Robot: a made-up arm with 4 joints.
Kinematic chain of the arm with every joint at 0, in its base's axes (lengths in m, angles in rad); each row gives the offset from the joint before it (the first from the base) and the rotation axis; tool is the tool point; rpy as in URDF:
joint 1: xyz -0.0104 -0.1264 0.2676 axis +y
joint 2: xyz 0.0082 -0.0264 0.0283 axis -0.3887 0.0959 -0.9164
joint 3: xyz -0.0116 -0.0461 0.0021 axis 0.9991 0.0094 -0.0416
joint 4: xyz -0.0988 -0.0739 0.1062 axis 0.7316 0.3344 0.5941
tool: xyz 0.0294 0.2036 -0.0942 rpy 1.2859 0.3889 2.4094
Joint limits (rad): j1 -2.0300..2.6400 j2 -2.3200..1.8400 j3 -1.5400..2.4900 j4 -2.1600..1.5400
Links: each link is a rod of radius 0.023 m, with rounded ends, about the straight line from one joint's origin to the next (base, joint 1, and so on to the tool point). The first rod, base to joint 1, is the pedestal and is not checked.
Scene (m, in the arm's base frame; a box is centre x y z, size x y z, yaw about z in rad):
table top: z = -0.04
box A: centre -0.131 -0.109 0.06 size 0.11 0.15 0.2 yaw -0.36
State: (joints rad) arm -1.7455 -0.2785 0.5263 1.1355
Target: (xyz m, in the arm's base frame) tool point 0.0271 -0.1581 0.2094
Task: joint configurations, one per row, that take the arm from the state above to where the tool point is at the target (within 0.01 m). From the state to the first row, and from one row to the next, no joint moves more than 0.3 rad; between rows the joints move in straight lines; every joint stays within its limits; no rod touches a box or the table.
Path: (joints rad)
1: -1.7119 -0.5393 0.4522 1.0868
2: -1.6782 -0.8001 0.3780 1.0381
3: -1.6446 -1.0609 0.3039 0.9894
4: -1.7409 -1.0924 0.1587 0.6917
5: -1.8373 -1.1238 0.0134 0.3941
6: -1.9336 -1.1553 -0.1318 0.0964
7: -2.0300 -1.1867 -0.2771 -0.2013

